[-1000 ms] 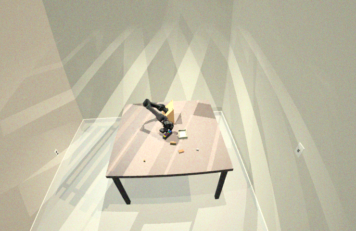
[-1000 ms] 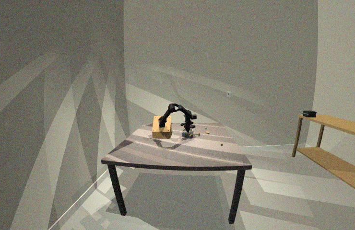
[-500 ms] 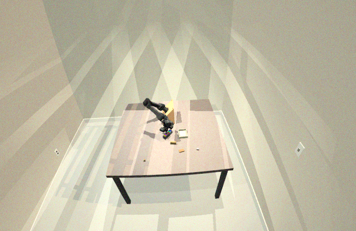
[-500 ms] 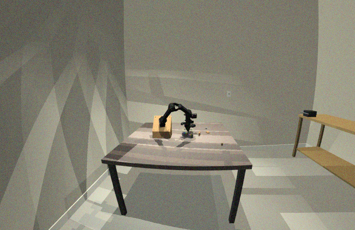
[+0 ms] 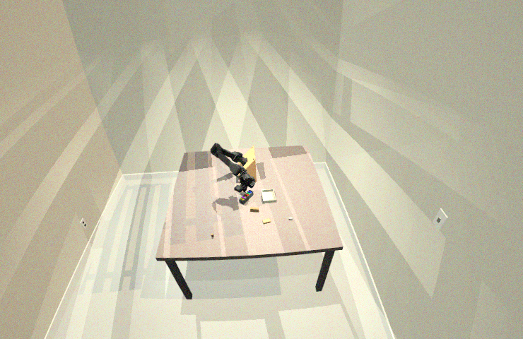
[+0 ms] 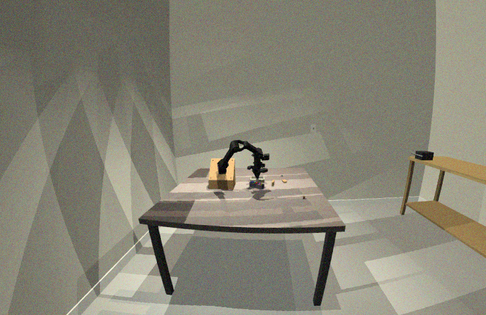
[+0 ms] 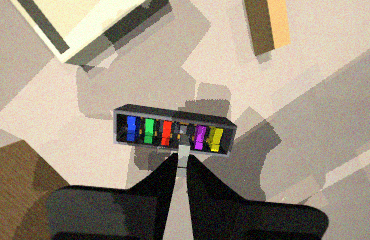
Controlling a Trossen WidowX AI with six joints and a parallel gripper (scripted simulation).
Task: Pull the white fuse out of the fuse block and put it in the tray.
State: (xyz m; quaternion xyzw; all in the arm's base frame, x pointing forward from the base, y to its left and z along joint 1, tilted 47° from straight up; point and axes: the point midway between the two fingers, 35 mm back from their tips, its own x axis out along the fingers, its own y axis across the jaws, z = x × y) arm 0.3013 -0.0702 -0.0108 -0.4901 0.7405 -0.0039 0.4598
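Now: gripper tip 10 mm short of the tray, 180 mm to the right of it and 80 mm above it. From my gripper tip the other things lie so: white fuse: 10 mm below.
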